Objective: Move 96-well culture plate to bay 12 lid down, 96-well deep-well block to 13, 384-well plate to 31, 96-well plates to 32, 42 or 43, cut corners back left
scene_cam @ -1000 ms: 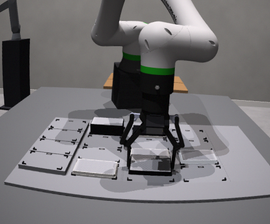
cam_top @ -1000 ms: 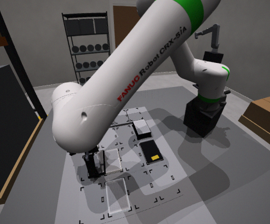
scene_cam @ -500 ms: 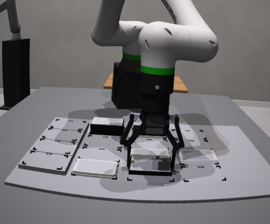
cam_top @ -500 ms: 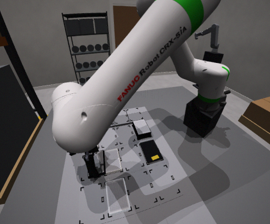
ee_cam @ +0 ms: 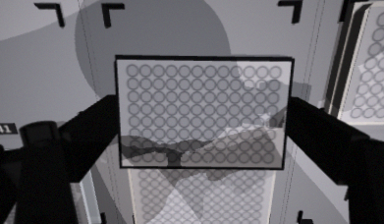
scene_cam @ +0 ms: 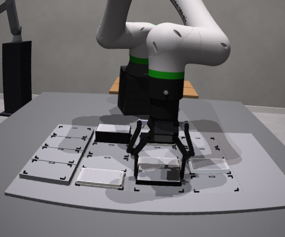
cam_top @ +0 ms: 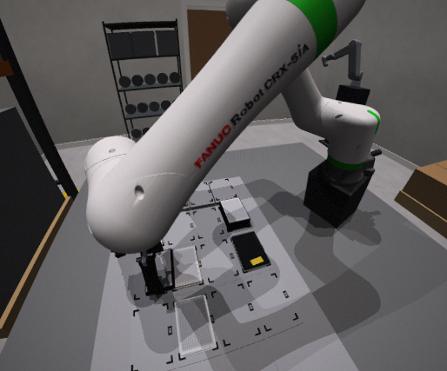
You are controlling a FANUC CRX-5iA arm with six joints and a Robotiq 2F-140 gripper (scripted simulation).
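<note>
Right now the black-rimmed 96-well plate is 1 cm below my hand. From my hand the other things lie so: 384-well plate 16 cm to the left, 9 cm behind, 2 cm below; deep-well block 27 cm behind, 19 cm to the right.
</note>
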